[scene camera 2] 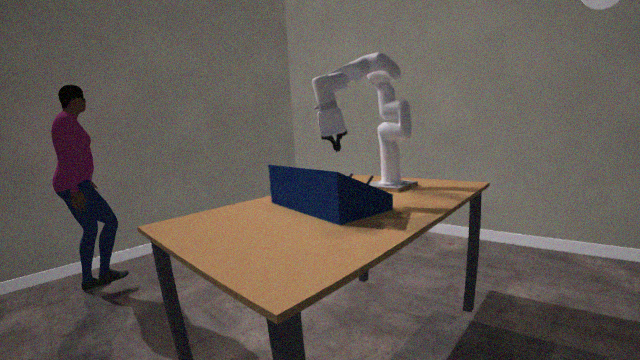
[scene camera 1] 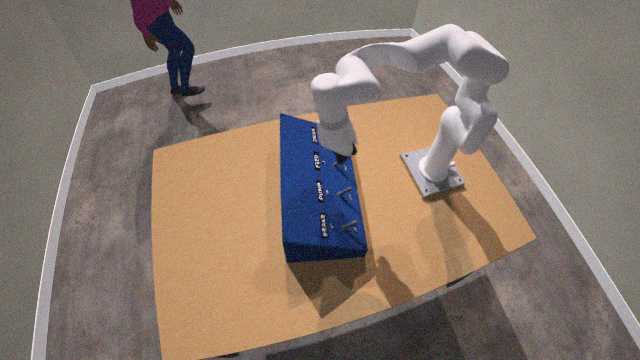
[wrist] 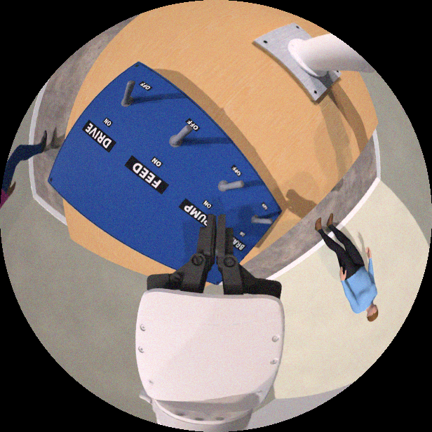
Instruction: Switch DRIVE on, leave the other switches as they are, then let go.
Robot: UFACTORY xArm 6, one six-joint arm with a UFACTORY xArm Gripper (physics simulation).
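Frame: origin at the arm's base, x ahead, y left, z up, level; metres.
Seen in the pictures: gripper, fingertip midpoint: (scene camera 2: 337, 151) (scene camera 1: 342, 160); arm's base at its link origin: (scene camera 2: 391, 183) (scene camera 1: 433, 169).
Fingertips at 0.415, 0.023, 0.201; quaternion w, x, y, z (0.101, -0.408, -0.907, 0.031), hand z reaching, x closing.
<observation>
Pixels of each thing's top centre, then the offset from my fingertips to it, as dx, dy, dz. Level surfaces: height alone.
- PUMP lever at its top centre: (scene camera 1: 346, 188) -0.010, +0.042, -0.092
- BRAKE lever at its top centre: (scene camera 1: 351, 221) +0.010, +0.160, -0.092
- wooden table at its surface level: dz -0.222
The blue switch panel (scene camera 1: 305, 215) (scene camera 2: 305, 192) (wrist: 115, 185) slopes on the table. The DRIVE lever (wrist: 128, 94), at the panel's far left in the wrist view, leans toward its OFF mark; the arm hides it in scene camera 1. The FEED lever (wrist: 182, 135) leans toward OFF. The PUMP lever (scene camera 1: 345, 191) (wrist: 232, 185) points sideways, its tip nearer OFF than ON. The BRAKE lever (scene camera 1: 349, 225) (wrist: 261, 219) shows, but its marks are too small to read surely. My gripper (scene camera 2: 337, 149) (wrist: 216, 222) is shut and empty, above the panel and apart from the levers.
The wooden table (scene camera 1: 215, 225) (scene camera 2: 225, 250) (wrist: 240, 65) carries the panel and the arm's base plate (scene camera 1: 412, 165) (wrist: 272, 42). A person in a magenta top (scene camera 1: 150, 14) (scene camera 2: 72, 150) stands beyond the table. A person in a blue top (wrist: 361, 290) shows in the wrist view.
</observation>
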